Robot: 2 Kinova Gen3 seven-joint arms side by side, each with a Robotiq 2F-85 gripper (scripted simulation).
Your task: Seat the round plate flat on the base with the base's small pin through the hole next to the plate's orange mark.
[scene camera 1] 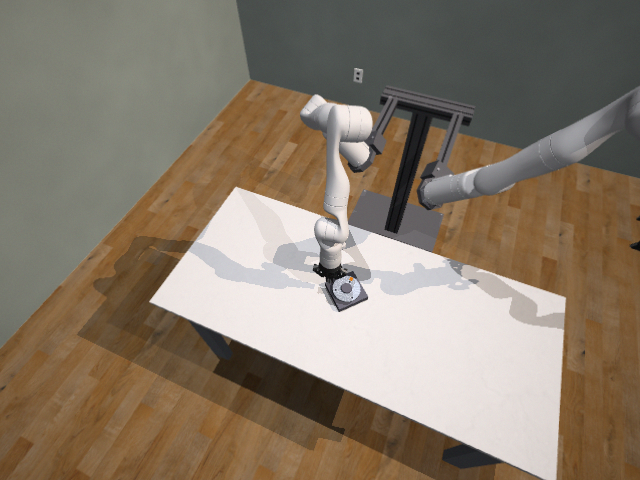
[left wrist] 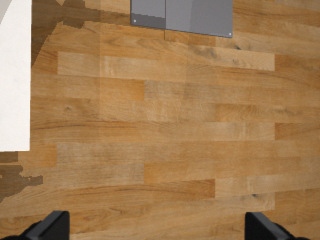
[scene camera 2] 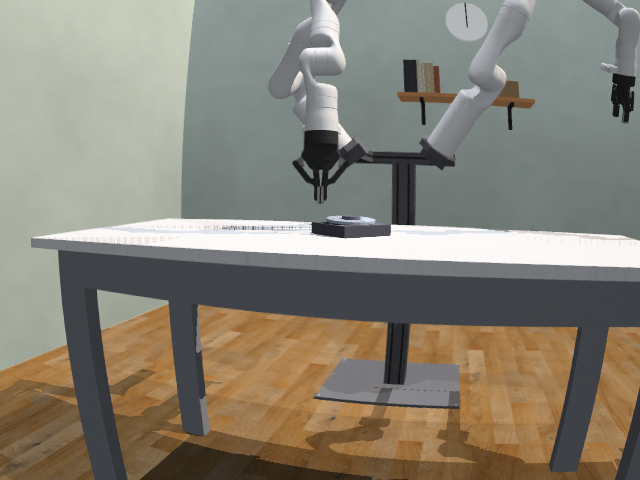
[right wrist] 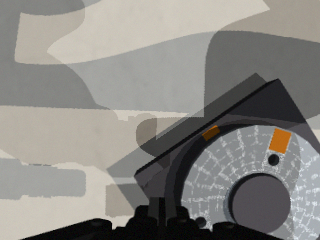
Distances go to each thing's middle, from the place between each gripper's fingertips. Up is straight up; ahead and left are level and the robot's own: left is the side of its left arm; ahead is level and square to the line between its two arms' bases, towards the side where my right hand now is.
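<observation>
The dark square base (scene camera 2: 323,228) is 69 cm to the right of my left hand (scene camera 2: 620,119), 54 cm ahead of it and 35 cm below it. That left hand of mine is 69 cm to the left of the central hub (right wrist: 258,199), 54 cm short of it and 33 cm above it. As for my right hand (scene camera 2: 320,203), the base is 3 cm behind it, 6 cm to the left of it and 7 cm below it, and the hand itself is 3 cm past the hub, 6 cm to the right of it and 5 cm above it.
</observation>
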